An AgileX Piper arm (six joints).
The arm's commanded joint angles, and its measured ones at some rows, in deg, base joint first. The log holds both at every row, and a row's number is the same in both.
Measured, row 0:
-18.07 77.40 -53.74 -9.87 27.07 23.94
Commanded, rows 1 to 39:
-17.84 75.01 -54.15 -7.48 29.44 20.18
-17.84 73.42 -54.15 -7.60 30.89 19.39
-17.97 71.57 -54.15 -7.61 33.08 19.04
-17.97 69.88 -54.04 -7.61 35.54 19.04
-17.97 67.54 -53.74 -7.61 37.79 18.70
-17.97 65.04 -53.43 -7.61 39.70 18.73
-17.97 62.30 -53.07 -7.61 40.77 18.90
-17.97 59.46 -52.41 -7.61 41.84 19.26
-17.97 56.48 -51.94 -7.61 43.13 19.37
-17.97 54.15 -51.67 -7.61 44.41 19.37
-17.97 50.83 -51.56 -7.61 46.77 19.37
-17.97 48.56 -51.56 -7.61 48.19 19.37
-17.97 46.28 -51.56 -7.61 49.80 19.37
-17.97 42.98 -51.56 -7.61 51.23 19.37
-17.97 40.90 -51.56 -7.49 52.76 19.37
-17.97 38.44 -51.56 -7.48 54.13 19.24
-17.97 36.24 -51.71 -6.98 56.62 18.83
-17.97 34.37 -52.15 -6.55 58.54 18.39
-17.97 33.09 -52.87 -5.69 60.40 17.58
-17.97 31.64 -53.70 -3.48 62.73 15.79
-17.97 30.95 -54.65 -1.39 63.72 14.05
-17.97 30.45 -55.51 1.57 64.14 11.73
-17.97 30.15 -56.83 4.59 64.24 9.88
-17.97 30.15 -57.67 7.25 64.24 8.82
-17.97 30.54 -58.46 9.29 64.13 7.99
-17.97 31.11 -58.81 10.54 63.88 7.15
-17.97 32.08 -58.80 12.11 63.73 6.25
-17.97 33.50 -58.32 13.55 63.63 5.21
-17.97 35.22 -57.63 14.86 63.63 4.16
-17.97 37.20 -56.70 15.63 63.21 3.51
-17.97 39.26 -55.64 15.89 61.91 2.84
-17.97 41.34 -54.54 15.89 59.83 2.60
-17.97 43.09 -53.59 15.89 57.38 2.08
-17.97 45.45 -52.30 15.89 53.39 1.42
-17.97 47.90 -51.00 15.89 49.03 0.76
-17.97 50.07 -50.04 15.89 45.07 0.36
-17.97 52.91 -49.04 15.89 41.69 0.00
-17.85 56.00 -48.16 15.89 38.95 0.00
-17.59 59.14 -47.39 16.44 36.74 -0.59
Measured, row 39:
-18.07 50.30 -50.57 15.81 46.88 1.43
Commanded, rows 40 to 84:
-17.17 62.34 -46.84 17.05 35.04 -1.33
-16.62 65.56 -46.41 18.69 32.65 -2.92
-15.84 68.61 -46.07 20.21 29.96 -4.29
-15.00 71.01 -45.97 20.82 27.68 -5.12
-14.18 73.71 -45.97 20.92 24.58 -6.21
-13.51 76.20 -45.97 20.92 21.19 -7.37
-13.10 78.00 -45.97 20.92 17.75 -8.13
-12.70 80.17 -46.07 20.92 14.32 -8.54
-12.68 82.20 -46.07 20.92 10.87 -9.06
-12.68 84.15 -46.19 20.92 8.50 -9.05
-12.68 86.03 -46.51 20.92 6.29 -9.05
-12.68 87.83 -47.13 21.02 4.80 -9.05
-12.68 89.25 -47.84 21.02 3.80 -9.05
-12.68 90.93 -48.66 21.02 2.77 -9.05
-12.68 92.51 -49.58 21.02 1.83 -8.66
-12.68 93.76 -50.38 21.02 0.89 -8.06
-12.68 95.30 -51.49 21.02 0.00 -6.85
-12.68 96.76 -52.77 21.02 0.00 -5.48
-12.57 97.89 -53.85 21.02 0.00 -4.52
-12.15 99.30 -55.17 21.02 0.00 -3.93
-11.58 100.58 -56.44 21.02 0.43 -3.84
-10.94 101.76 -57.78 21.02 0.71 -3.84
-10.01 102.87 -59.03 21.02 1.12 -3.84
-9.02 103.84 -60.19 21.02 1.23 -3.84
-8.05 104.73 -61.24 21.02 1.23 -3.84
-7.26 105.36 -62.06 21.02 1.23 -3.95
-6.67 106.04 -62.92 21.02 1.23 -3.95
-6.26 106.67 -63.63 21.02 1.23 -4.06
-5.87 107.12 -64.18 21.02 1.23 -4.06
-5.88 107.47 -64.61 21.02 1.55 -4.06
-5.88 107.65 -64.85 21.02 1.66 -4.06
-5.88 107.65 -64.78 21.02 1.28 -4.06
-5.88 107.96 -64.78 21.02 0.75 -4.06
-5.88 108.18 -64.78 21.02 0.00 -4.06
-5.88 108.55 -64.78 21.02 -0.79 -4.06
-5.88 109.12 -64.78 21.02 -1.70 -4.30
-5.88 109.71 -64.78 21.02 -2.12 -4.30
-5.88 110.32 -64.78 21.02 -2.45 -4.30
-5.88 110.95 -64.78 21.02 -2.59 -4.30
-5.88 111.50 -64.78 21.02 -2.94 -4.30
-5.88 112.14 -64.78 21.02 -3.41 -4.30
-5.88 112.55 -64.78 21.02 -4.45 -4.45
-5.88 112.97 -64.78 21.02 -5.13 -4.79
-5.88 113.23 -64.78 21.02 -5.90 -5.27
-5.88 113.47 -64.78 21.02 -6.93 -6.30
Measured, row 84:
-6.08 112.50 -64.54 20.82 -3.89 -4.07
